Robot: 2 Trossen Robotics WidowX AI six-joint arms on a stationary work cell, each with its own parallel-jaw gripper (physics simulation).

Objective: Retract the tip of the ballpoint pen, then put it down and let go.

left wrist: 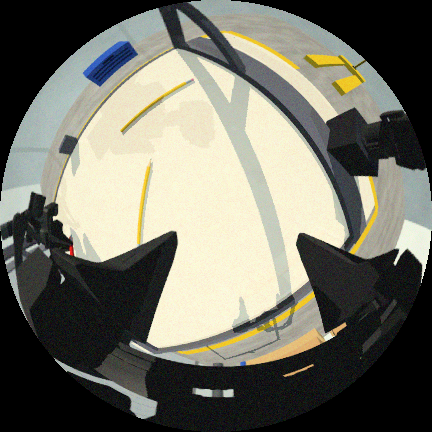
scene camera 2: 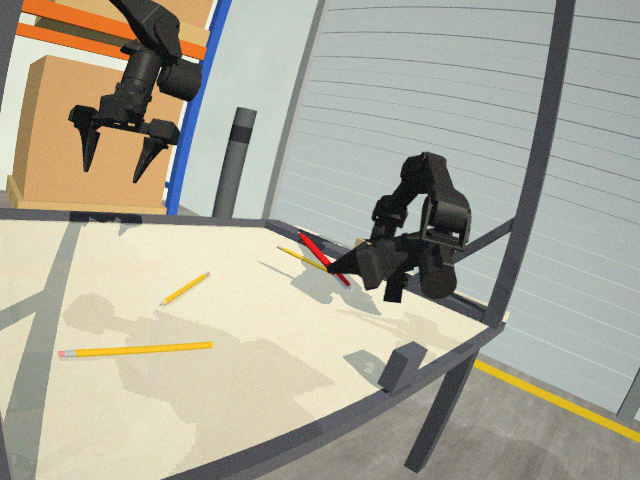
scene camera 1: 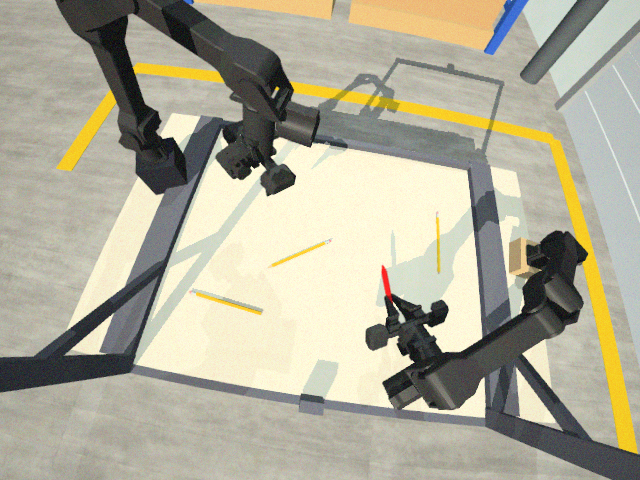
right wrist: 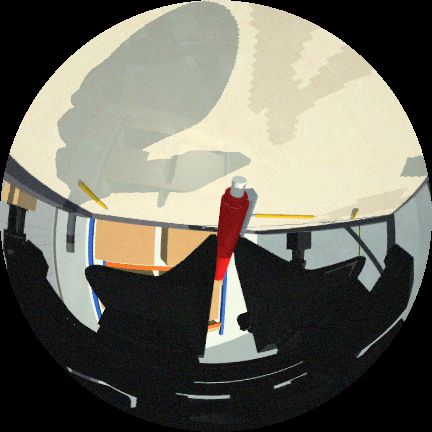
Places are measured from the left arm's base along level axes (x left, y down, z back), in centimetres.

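Pixels of known places: left gripper, fingertip midpoint: (left wrist: 240,238) (scene camera 2: 109,177) (scene camera 1: 257,181); right gripper, fingertip midpoint: (left wrist: 72,246) (scene camera 2: 328,269) (scene camera 1: 387,295) (right wrist: 224,240); left arm's base, link origin: (left wrist: 368,140) (scene camera 1: 154,154); right arm's base, link origin: (scene camera 1: 536,257).
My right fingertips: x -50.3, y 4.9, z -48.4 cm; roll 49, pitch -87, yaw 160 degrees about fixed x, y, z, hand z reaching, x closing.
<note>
Ahead of a thing's pixels: the offset from my right fingertips to its top centre.
The red ballpoint pen (scene camera 1: 386,281) (scene camera 2: 312,249) (left wrist: 71,249) (right wrist: 234,212) is held slanted above the table, its pointed end up and its button end lower. My right gripper (scene camera 1: 390,298) (scene camera 2: 329,268) is shut on it around the barrel. In the right wrist view the silver button stands out of the dark red end, with a grey clip beside it. Whether the writing tip is out is too small to tell. My left gripper (scene camera 2: 110,176) (left wrist: 240,238) is open and empty, high above the table and well apart from the pen.
Yellow pencils lie on the table: one near the middle (scene camera 1: 300,253) (scene camera 2: 185,289), one at the lower left (scene camera 1: 227,302) (scene camera 2: 135,349), one beyond the pen @[dx +11.0, dy +5.1, dz -22.4 cm] (scene camera 1: 438,245). Dark frame rails border the table. A dark block @[dx -17.2, dy +0.1, dz +23.5 cm] (scene camera 1: 311,404) (scene camera 2: 404,366) sits on the front rail.
</note>
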